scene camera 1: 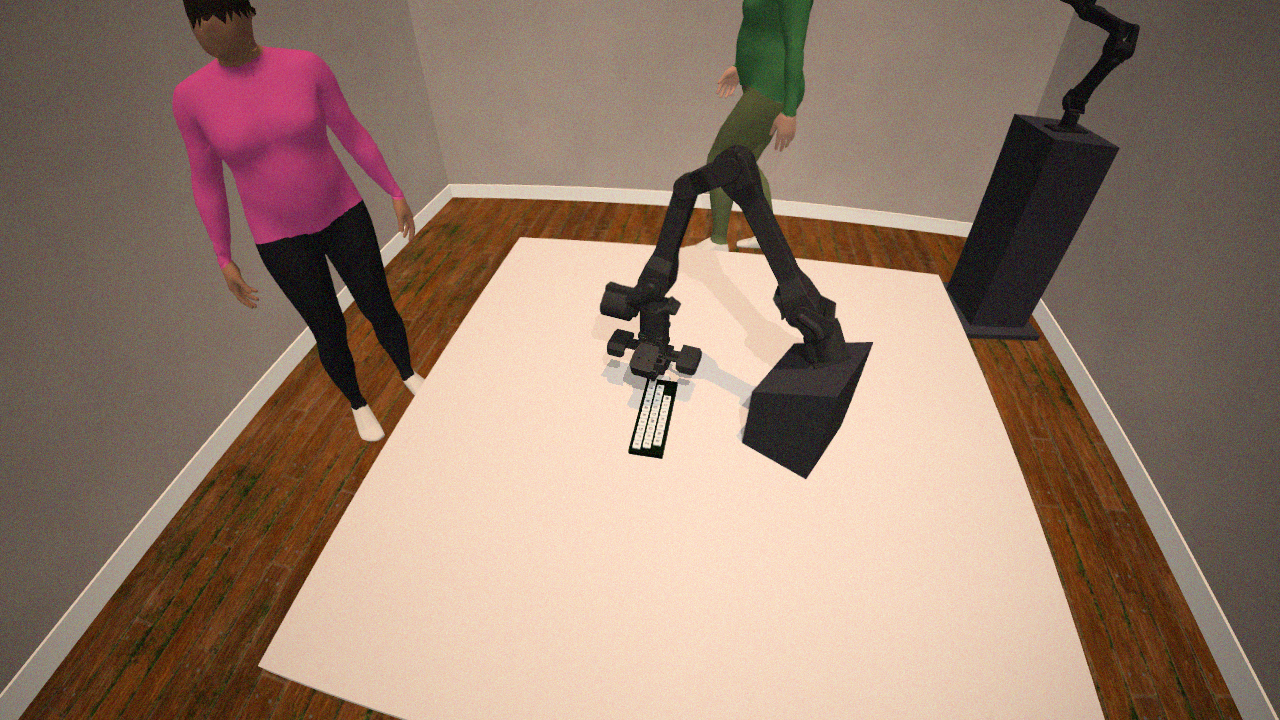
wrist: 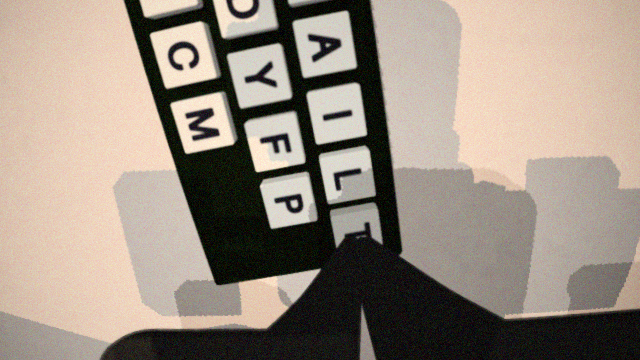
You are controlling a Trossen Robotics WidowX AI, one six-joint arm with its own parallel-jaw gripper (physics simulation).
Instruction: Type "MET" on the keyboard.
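Places are measured from the arm's base along level axes (x left, y back, z up), in centimetres.
Pixels of known places: gripper, fingertip midpoint: (scene camera 1: 653, 379) (wrist: 356, 250); arm's base, origin of the base link: (scene camera 1: 830, 356).
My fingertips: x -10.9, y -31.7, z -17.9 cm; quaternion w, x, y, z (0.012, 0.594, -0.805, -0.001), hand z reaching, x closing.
Observation:
Ahead of a thing's pixels: the offset from my fingertips to its top centre. Level surfaces: height alone.
A dark keyboard {dx +9.2, dy +0.4, dz -0.1 cm} (scene camera 1: 669, 385) (wrist: 220, 220) with white letter keys lies on the pale mat. In the wrist view the M key {dx +5.3, dy +2.9, dz -0.1 cm} (wrist: 203, 123) is at the left, the T key {dx +0.5, dy -0.2, dz -0.1 cm} (wrist: 356, 225) is at the lower right end, and the L key {dx +2.4, dy -0.5, dz -0.1 cm} (wrist: 347, 175) is beside it. The E key does not show in the wrist view. My gripper (scene camera 1: 653, 377) (wrist: 356, 250) is shut and empty, with its tips together at the T key, covering its lower part. Whether the tips touch the key cannot be told.
The arm's dark base block (scene camera 1: 801, 402) stands on the pale mat {dz -1.8 cm} (scene camera 1: 626, 582), right of the keyboard. A person in pink (scene camera 1: 268, 143) stands at the left, and one in green (scene camera 1: 774, 53) at the back. A dark pedestal (scene camera 1: 1029, 223) with another arm stands at the back right.

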